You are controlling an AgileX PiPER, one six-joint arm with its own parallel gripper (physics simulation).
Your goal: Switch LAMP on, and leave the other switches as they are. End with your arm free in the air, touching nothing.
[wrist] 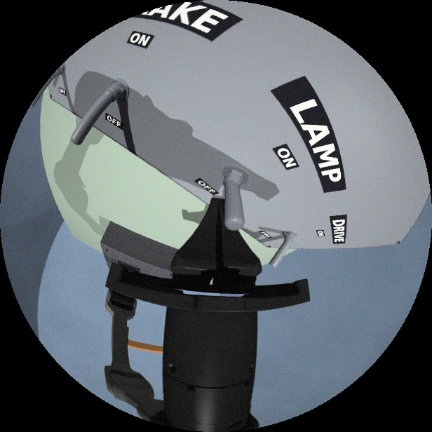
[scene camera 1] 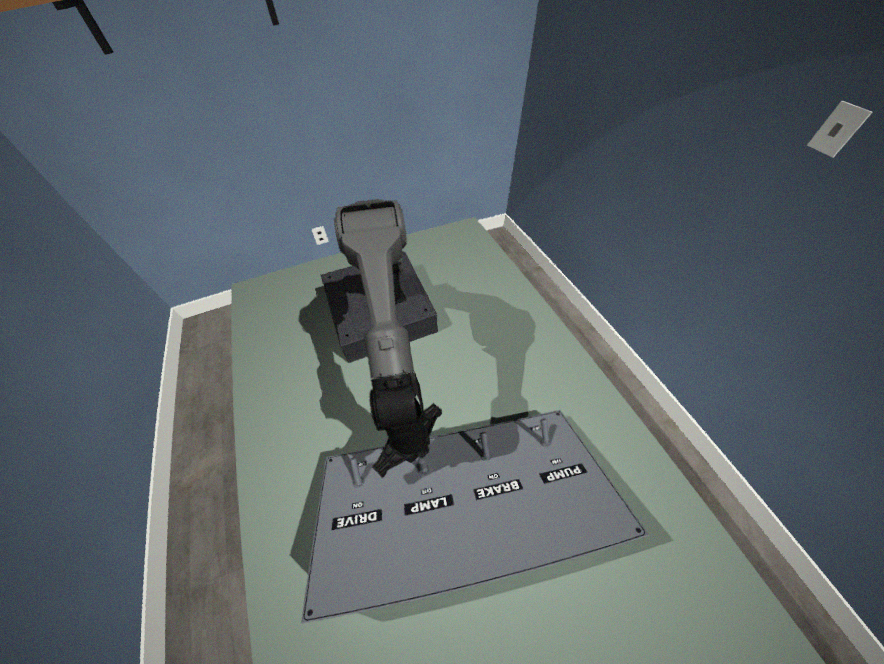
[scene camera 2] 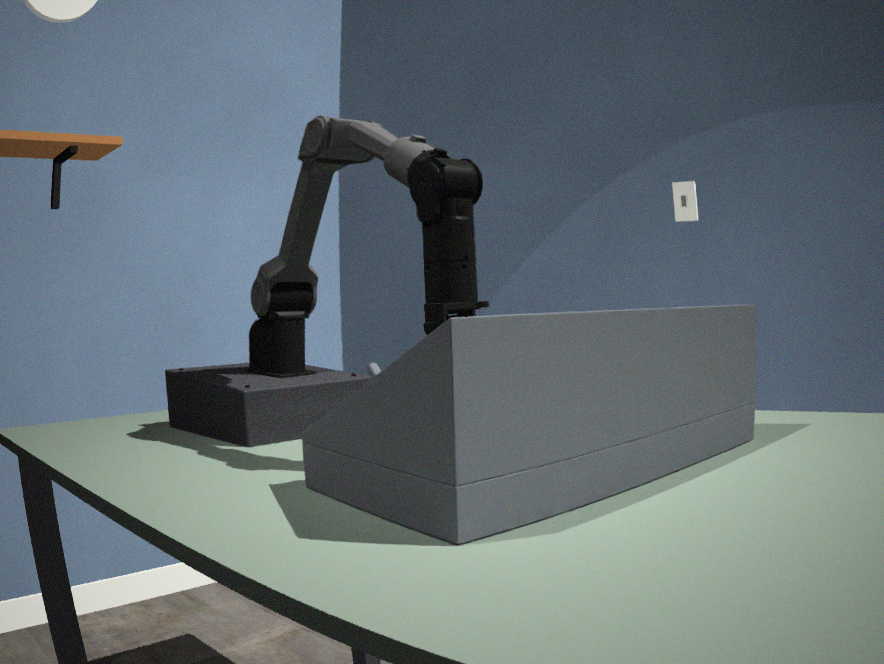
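The grey switch panel (scene camera 1: 471, 564) (scene camera 2: 600, 385) (wrist: 260, 55) carries levers. The LAMP lever (scene camera 1: 422, 468) (wrist: 233, 205) stands out from the panel in the wrist view, less tilted toward OFF than the BRAKE lever (scene camera 1: 483, 444) (wrist: 95, 114). The DRIVE lever (scene camera 1: 357, 473) (wrist: 281, 251) and the PUMP lever (scene camera 1: 544, 430) (wrist: 47, 87) also lean to their OFF side. My gripper (wrist: 217, 205) is shut and empty. Its tips are on the OFF side of the LAMP lever and appear to touch it. In scene camera 2 the panel hides the tips.
The panel stands on a green table (scene camera 1: 285, 400) (scene camera 2: 678, 571). The arm's dark base block (scene camera 1: 421, 314) (scene camera 2: 207, 407) (wrist: 135, 250) is behind the panel's lever side. Blue walls surround the table, and an orange shelf (scene camera 2: 60, 144) is on the back wall.
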